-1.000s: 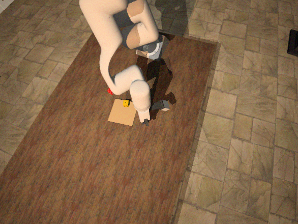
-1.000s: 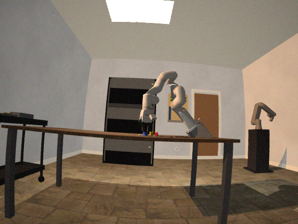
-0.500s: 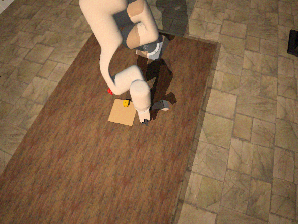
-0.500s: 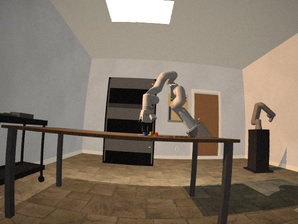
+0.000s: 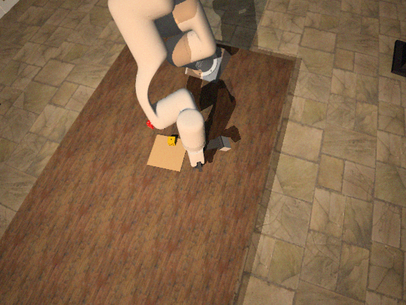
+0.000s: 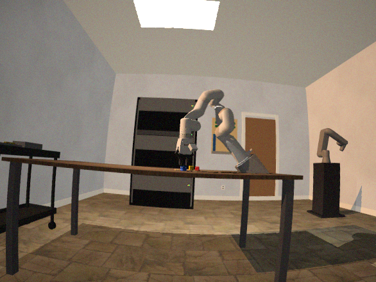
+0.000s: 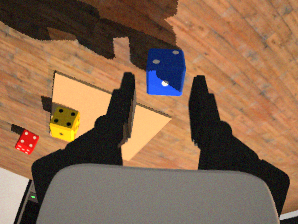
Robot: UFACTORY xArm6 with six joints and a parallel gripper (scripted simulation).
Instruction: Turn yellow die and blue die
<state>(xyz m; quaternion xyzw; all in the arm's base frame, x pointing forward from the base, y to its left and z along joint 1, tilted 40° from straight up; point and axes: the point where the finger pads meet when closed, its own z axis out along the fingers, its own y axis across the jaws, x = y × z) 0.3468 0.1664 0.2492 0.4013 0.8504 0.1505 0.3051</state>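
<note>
Now: the blue die 40 mm below my hand. From my hand the other things lie so: yellow die (40 mm behind, 140 mm to the right, 40 mm below); red die (80 mm behind, 260 mm to the right, 40 mm below); tan mat (10 mm ahead, 130 mm to the right, 50 mm below).
</note>
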